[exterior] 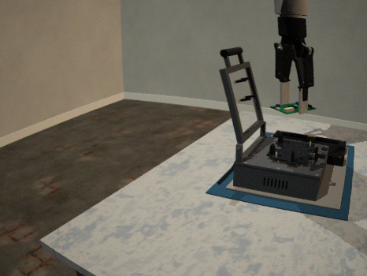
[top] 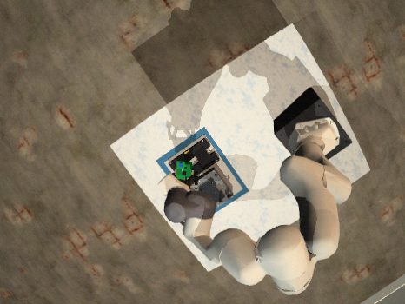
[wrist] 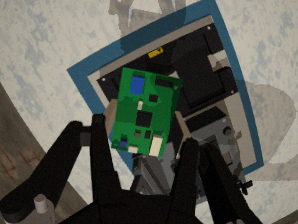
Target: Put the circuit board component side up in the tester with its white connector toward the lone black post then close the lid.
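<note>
My gripper is now 2 cm above the green circuit board. Round my hand: tester nest (6 cm behind, 17 cm to the left, 7 cm below); tester lid (6 cm ahead, 18 cm to the left, 4 cm above).
</note>
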